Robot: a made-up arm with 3 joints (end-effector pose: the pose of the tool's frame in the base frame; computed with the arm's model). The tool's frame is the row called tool.
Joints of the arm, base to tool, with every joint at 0 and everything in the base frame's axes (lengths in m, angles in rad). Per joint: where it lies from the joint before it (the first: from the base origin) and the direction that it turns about. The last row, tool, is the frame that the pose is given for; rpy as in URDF.
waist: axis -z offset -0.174 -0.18 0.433
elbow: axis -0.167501 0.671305 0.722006 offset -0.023 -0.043 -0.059
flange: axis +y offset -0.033 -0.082 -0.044
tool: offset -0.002 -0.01 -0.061 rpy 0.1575 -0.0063 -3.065
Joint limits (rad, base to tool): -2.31..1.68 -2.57..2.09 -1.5..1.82
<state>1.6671 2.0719 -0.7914</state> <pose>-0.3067 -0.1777 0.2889 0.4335 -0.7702 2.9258</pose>
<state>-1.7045 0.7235 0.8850</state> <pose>0.0118 -0.2273 0.3403 -0.5476 -1.2868 -0.5770</pose>
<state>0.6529 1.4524 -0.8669</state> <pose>-0.2501 -0.2897 0.2914 -0.0957 0.1355 -2.6935</pose>
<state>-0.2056 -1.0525 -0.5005</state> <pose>-0.1649 -0.2961 0.2606 -1.3655 0.0945 2.1208</pose>
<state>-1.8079 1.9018 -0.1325</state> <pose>-0.0151 -0.1297 0.3126 -0.3913 -0.9235 0.3258</pose>
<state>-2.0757 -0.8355 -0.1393</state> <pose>-0.0657 -0.1551 0.2476 0.4338 0.5736 -1.6185</pose>
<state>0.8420 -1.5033 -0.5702</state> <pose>-0.2618 -0.2526 0.2627 -1.1229 0.7410 0.7023</pose>
